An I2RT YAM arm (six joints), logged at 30 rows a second.
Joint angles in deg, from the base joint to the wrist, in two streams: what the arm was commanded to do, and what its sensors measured. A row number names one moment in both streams.
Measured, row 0: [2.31 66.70 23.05 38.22 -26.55 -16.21]
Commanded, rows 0 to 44: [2.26 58.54 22.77 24.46 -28.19 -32.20]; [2.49 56.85 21.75 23.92 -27.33 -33.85]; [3.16 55.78 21.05 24.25 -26.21 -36.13]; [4.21 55.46 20.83 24.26 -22.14 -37.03]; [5.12 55.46 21.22 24.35 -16.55 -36.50]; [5.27 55.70 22.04 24.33 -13.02 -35.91]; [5.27 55.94 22.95 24.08 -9.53 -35.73]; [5.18 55.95 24.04 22.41 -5.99 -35.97]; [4.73 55.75 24.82 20.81 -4.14 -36.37]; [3.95 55.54 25.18 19.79 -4.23 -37.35]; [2.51 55.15 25.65 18.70 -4.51 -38.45]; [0.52 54.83 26.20 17.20 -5.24 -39.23]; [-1.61 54.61 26.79 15.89 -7.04 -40.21]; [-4.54 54.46 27.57 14.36 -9.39 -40.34]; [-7.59 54.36 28.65 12.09 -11.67 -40.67]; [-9.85 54.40 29.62 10.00 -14.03 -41.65]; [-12.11 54.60 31.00 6.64 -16.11 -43.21]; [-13.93 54.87 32.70 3.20 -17.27 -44.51]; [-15.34 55.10 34.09 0.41 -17.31 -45.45]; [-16.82 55.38 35.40 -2.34 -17.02 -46.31]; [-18.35 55.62 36.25 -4.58 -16.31 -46.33]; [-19.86 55.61 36.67 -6.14 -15.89 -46.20]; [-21.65 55.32 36.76 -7.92 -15.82 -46.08]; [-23.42 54.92 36.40 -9.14 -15.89 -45.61]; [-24.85 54.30 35.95 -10.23 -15.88 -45.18]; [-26.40 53.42 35.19 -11.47 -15.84 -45.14]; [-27.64 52.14 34.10 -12.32 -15.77 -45.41]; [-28.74 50.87 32.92 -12.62 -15.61 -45.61]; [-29.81 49.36 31.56 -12.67 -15.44 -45.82]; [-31.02 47.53 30.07 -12.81 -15.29 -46.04]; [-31.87 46.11 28.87 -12.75 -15.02 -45.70]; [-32.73 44.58 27.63 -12.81 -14.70 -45.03]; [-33.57 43.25 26.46 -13.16 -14.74 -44.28]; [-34.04 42.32 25.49 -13.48 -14.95 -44.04]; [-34.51 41.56 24.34 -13.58 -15.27 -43.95]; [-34.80 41.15 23.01 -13.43 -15.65 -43.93]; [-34.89 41.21 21.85 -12.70 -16.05 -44.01]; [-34.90 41.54 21.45 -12.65 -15.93 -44.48]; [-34.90 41.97 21.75 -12.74 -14.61 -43.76]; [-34.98 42.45 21.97 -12.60 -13.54 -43.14]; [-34.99 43.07 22.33 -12.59 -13.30 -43.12]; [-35.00 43.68 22.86 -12.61 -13.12 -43.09]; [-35.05 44.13 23.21 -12.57 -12.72 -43.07]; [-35.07 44.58 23.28 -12.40 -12.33 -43.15]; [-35.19 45.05 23.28 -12.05 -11.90 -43.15]
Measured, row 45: [-34.41 44.27 22.09 -12.73 -13.45 -44.18]
